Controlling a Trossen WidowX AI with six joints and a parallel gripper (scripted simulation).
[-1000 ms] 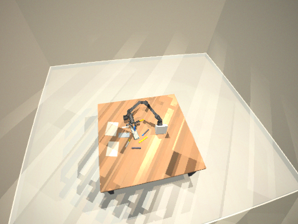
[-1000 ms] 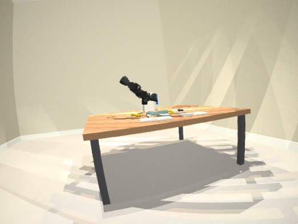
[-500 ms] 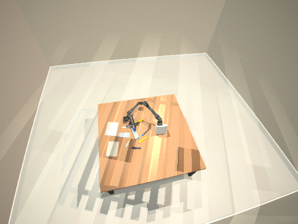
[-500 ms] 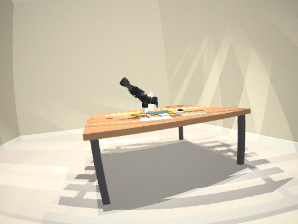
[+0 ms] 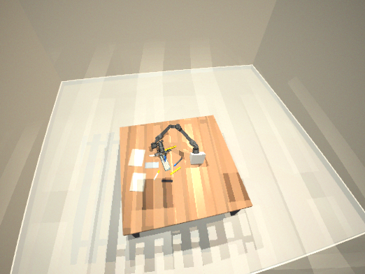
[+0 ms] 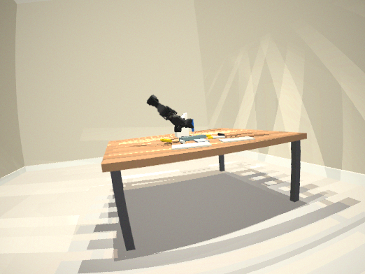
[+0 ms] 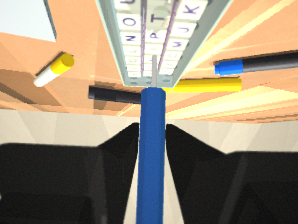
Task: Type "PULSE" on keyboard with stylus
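Now: the grey block 15 cm ahead of my gripper tip, 2 cm to the right of it and 8 cm below it. Also, from my gripper tip: blue stylus (1 cm below).
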